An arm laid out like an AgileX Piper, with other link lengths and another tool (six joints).
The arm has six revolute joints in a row. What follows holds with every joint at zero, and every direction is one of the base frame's. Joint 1 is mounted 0.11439 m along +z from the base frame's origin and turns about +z. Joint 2 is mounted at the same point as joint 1 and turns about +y. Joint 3 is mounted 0.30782 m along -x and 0.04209 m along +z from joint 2 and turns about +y. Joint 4 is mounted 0.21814 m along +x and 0.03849 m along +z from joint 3 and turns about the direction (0.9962, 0, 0.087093). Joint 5 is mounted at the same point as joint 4 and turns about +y. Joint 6 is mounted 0.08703 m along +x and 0.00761 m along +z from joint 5 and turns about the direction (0.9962, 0, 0.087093). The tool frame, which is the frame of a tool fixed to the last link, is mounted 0.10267 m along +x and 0.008 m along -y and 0.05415 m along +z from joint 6; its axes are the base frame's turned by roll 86.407, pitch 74.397 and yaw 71.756 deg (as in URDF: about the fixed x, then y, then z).
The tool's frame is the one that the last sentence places.
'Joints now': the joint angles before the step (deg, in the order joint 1, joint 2, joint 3, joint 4, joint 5, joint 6). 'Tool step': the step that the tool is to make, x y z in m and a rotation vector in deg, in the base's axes. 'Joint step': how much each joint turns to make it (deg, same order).
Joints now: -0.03, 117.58, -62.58, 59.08, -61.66, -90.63
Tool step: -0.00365, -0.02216, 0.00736, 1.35, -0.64, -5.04
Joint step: -1.46, 0.00, -3.16, 5.13, 0.01, -3.27
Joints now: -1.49, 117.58, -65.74, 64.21, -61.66, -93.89
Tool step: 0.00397, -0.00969, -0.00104, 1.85, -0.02, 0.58
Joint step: -1.75, 0.00, -1.18, -0.51, 3.19, 0.22
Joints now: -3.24, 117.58, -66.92, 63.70, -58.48, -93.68
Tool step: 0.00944, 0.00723, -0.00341, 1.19, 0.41, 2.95
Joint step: 0.00, 0.28, -0.74, -1.60, 3.01, 0.58
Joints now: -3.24, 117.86, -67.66, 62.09, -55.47, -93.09
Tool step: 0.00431, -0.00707, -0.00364, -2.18, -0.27, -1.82
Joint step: -0.36, 2.36, -1.77, -0.26, -2.73, -0.39
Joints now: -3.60, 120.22, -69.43, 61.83, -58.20, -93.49
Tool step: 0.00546, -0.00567, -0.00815, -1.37, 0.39, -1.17
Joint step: -0.40, 2.43, -1.70, -0.20, -1.56, -0.41
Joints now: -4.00, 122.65, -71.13, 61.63, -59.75, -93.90
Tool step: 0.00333, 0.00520, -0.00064, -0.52, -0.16, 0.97
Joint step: 0.42, 0.40, -0.10, -1.01, -0.23, 0.51
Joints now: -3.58, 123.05, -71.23, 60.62, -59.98, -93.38
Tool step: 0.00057, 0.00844, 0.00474, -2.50, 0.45, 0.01
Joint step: 1.18, 0.00, 0.00, -0.01, -2.15, -1.79
